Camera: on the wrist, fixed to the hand. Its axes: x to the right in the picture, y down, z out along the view.
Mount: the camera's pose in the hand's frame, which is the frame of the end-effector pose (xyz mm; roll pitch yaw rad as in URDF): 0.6 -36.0 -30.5 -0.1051 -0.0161 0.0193
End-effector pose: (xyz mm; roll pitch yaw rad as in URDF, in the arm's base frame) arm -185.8 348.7 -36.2 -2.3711 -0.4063 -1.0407
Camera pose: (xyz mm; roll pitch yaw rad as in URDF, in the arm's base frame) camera -190.9 366.6 7.2 -2.4750 -0.3813 -1.0435
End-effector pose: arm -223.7 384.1 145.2 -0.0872 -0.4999 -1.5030
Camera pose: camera -261.2 367.9 121.6 -0.2036 -0.5141 -1.4793
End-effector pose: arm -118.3 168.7 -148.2 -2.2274 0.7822 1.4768
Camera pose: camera -113.0 202.0 -115.2 -2.3313 0.8073 1.4782
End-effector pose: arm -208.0 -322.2 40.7 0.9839 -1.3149 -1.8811
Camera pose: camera -216.7 -367.2 29.4 0.8905 -1.3399 -1.8930
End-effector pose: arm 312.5 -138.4 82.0 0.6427 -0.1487 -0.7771
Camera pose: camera 310.4 -151.1 36.6 0.5368 -0.1732 -0.7712
